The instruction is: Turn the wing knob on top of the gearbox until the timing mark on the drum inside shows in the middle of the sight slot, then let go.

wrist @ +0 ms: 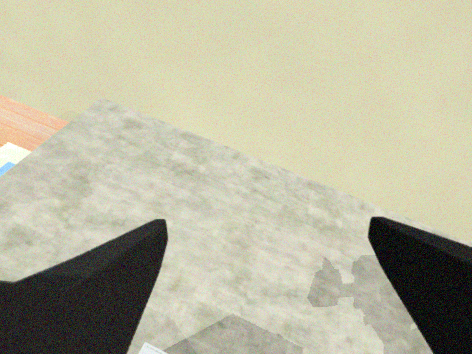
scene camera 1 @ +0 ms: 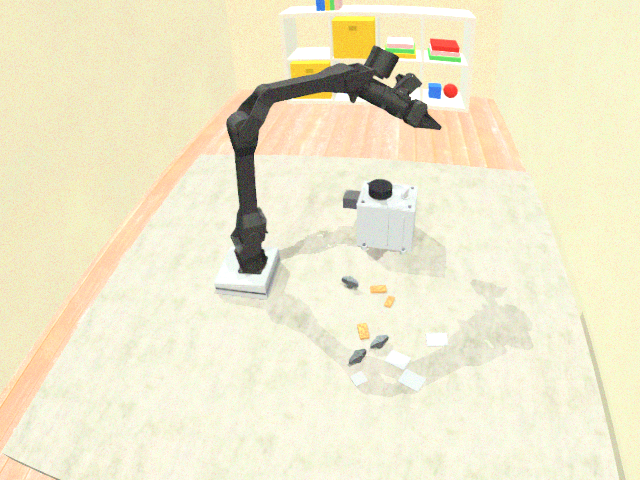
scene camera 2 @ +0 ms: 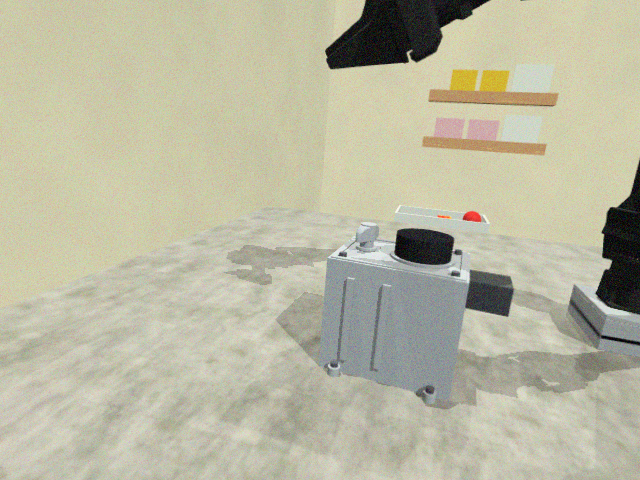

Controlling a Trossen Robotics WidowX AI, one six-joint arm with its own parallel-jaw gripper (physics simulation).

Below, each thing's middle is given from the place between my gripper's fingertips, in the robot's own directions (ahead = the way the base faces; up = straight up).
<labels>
The gearbox [scene camera 2: 394, 315] lies 260 mm below my hand, 130 mm behind it and 10 mm to the right of it.
</labels>
